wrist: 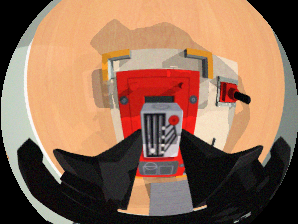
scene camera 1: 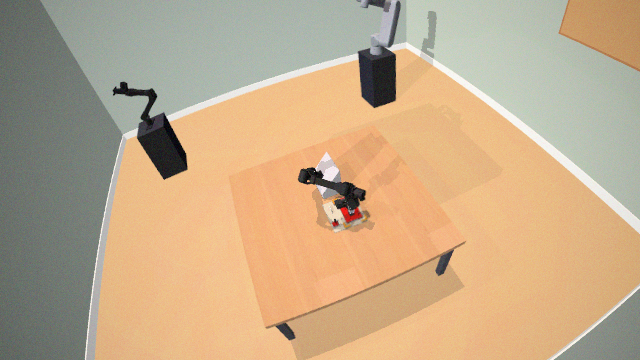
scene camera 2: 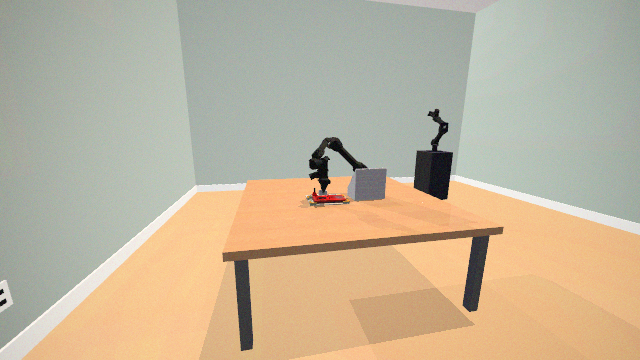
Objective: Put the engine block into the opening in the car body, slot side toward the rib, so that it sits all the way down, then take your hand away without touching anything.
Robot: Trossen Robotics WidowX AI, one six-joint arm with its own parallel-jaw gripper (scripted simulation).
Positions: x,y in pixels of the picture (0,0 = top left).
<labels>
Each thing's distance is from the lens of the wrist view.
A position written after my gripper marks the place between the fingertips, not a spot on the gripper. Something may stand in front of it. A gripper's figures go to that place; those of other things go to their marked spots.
my gripper (wrist: 161,133): 0.10 m
grey engine block (wrist: 161,123): 0.09 m
red car body (wrist: 135,87): 0.11 m
</labels>
